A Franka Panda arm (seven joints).
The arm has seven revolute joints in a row. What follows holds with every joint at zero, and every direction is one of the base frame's. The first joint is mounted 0.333 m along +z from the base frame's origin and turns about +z. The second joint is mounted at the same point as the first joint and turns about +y. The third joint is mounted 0.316 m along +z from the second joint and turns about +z. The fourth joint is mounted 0.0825 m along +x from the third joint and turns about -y. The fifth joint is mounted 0.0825 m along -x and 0.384 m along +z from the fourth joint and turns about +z. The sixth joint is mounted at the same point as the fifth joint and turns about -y. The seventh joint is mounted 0.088 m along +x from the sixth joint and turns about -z. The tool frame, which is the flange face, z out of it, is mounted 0.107 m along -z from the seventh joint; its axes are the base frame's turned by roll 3.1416, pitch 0 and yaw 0 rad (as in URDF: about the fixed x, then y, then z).
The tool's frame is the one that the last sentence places.
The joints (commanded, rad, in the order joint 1, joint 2, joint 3, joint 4, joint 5, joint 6, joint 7), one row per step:
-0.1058 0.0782 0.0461 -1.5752 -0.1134 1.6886 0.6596
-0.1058 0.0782 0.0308 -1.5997 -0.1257 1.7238 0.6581
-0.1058 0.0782 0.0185 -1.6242 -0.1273 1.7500 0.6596
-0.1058 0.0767 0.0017 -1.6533 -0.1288 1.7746 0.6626
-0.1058 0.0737 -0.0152 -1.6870 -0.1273 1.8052 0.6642
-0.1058 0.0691 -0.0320 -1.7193 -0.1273 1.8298 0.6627
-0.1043 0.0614 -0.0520 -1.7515 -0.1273 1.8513 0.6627
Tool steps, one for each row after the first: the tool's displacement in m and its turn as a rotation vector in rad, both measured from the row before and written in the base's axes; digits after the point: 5 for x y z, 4 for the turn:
0.00145 -0.00950 -0.00847 -0.0138 -0.0093 -0.0085
0.00038 -0.00685 -0.00943 -0.0022 -0.0015 -0.0103
-0.00112 -0.00932 -0.01093 -0.0019 0.0030 -0.0164
-0.00168 -0.00901 -0.01177 0.0010 0.0000 -0.0149
-0.00301 -0.00902 -0.01068 -0.0001 0.0035 -0.0122
-0.00453 -0.00982 -0.00909 0.0001 0.0032 -0.0158

